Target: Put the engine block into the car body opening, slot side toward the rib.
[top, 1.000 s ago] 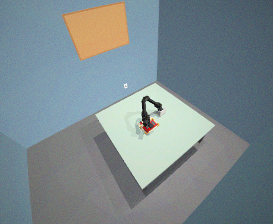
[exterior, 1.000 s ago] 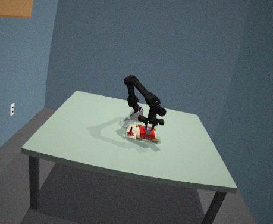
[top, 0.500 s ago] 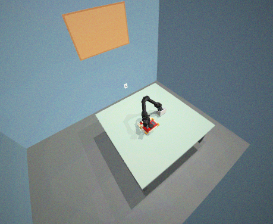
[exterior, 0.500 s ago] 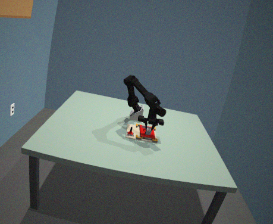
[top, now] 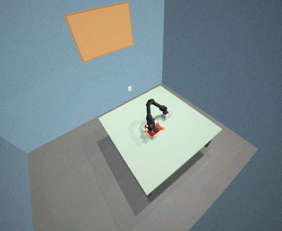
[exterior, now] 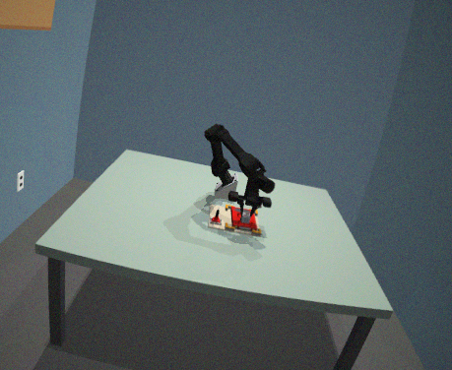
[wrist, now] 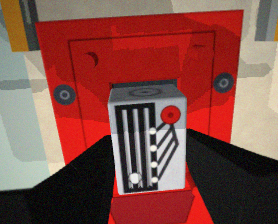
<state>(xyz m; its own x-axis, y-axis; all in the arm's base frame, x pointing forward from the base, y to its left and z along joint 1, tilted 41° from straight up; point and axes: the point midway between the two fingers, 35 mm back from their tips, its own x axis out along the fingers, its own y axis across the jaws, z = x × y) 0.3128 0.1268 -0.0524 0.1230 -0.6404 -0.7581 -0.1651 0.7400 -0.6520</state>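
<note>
The pale base plate is 30 mm to the right of my gripper tip, 30 mm below it and 30 mm behind it. Round my gripper tip: grey holder: 120 mm to the right, 40 mm ahead, 10 mm below; then grey engine block: 10 mm below.
</note>
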